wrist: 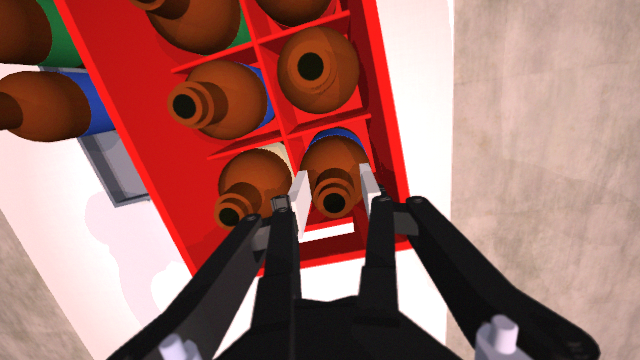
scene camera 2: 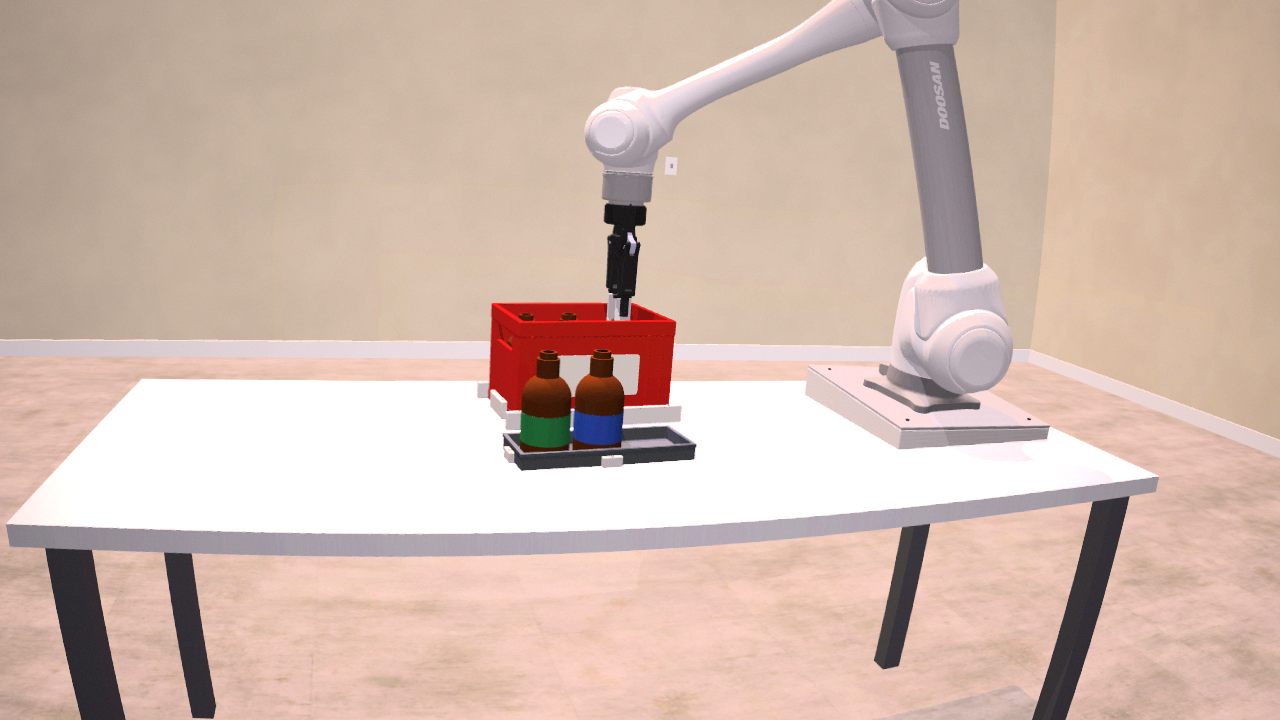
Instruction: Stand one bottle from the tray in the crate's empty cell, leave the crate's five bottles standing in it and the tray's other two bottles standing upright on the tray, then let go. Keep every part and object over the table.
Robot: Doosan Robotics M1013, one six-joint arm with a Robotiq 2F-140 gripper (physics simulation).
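Where they show: gripper, fingertip midpoint: (wrist: 334, 181); arm's base, link origin: (scene camera 2: 921, 396).
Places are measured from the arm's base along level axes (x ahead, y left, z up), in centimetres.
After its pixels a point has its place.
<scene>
The red crate (scene camera 2: 510, 367) @[x 76.6, y -17.9, z 4.4 cm] (wrist: 125, 75) @[x 67.0, y -13.4, z 10.6 cm] holds several brown bottles in its cells. A blue-labelled bottle (wrist: 332, 155) @[x 56.0, y -25.9, z 7.3 cm] stands in the near right corner cell in the wrist view, its neck between my fingers. My gripper (scene camera 2: 618, 310) @[x 54.0, y -25.5, z 8.4 cm] (wrist: 334, 181) @[x 54.0, y -25.5, z 8.4 cm] is partly open at the crate's rim, with a gap beside the neck, and holds nothing. Next to it are a pale-labelled bottle (wrist: 255, 172) @[x 56.5, y -18.6, z 7.3 cm], a blue-labelled one (wrist: 227, 100) @[x 63.2, y -19.1, z 8.2 cm] and one with its label hidden (wrist: 317, 90) @[x 61.6, y -26.5, z 10.7 cm]. The dark tray (scene camera 2: 662, 438) @[x 56.2, y -1.3, z -4.1 cm] (wrist: 112, 165) @[x 61.3, y 6.8, z -4.1 cm] bears an upright green-labelled bottle (scene camera 2: 546, 398) @[x 78.8, y 5.0, z 5.3 cm] (wrist: 25, 30) @[x 75.6, y -1.5, z 4.9 cm] and an upright blue-labelled bottle (scene camera 2: 597, 398) @[x 71.0, y 5.3, z 5.0 cm] (wrist: 50, 105) @[x 68.6, y -1.0, z 6.2 cm].
The crate's red walls and dividers surround the fingers closely. White strips (scene camera 2: 651, 414) @[x 53.4, y -10.9, z -3.0 cm] lie along the crate's foot, and a small white block (scene camera 2: 612, 461) @[x 69.4, y 8.3, z -3.7 cm] is at the tray's front. The robot's base plate (scene camera 2: 966, 428) @[x 3.8, y 16.8, z -1.4 cm] is at the right of the white table (scene camera 2: 358, 474) @[x 106.4, y 4.3, z -4.6 cm].
</scene>
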